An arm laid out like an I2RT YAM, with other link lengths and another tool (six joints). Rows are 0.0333 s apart.
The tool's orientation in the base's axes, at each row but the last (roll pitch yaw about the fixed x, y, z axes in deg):
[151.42 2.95 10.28]
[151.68 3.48 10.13]
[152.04 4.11 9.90]
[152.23 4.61 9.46]
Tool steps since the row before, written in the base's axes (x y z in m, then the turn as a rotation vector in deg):
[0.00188 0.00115 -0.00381 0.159 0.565 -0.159]
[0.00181 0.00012 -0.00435 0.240 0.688 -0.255]
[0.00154 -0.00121 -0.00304 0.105 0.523 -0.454]
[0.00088 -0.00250 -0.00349 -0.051 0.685 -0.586]
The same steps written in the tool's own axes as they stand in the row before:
[0.00225 -0.00247 0.00287 0.265 -0.533 -0.125]
[0.00206 -0.00183 0.00382 0.372 -0.670 -0.096]
[0.00152 -0.00009 0.00328 0.225 -0.645 0.155]
[0.00074 0.00071 0.00426 0.109 -0.875 0.194]

